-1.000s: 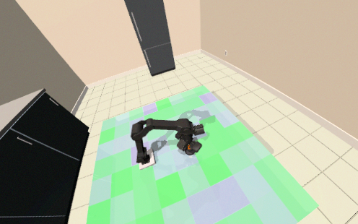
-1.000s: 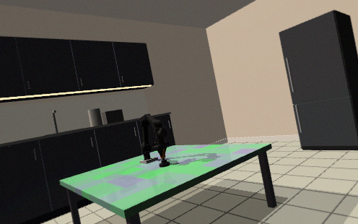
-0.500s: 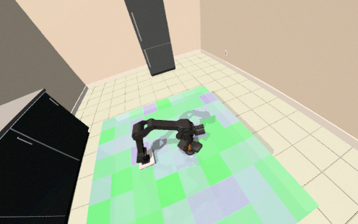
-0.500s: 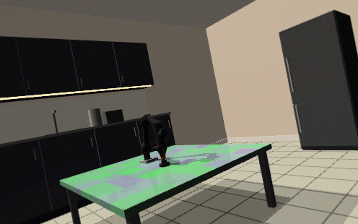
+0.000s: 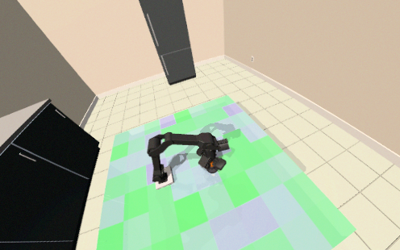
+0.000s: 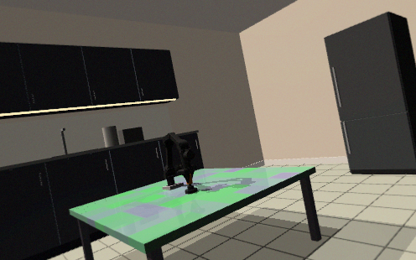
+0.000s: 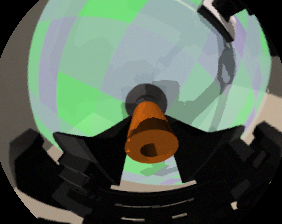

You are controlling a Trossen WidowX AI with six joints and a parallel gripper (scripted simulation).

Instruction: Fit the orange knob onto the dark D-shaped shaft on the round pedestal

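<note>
The orange knob is 20 mm above my gripper tip. From my gripper tip the other things lie so: dark round pedestal 40 mm below.
</note>
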